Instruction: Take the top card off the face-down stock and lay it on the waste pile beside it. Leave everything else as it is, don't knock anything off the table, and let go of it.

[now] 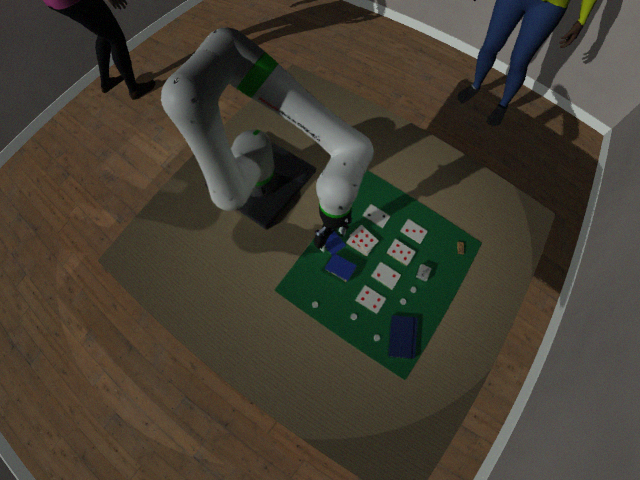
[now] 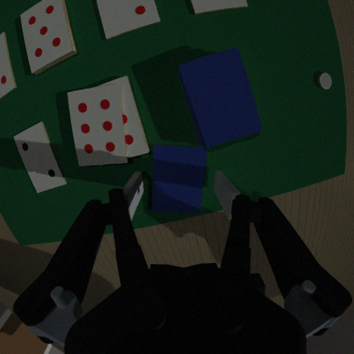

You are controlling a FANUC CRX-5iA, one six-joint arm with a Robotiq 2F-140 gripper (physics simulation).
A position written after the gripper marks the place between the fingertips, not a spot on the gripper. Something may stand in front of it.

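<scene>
Image 2 shows the gripper point(image 2: 178, 180) together with a blue-backed card point(image 2: 177, 171). Image 1 shows a dark blue box point(image 1: 403, 335), and in image 2 the dark blue box is out of frame.
</scene>
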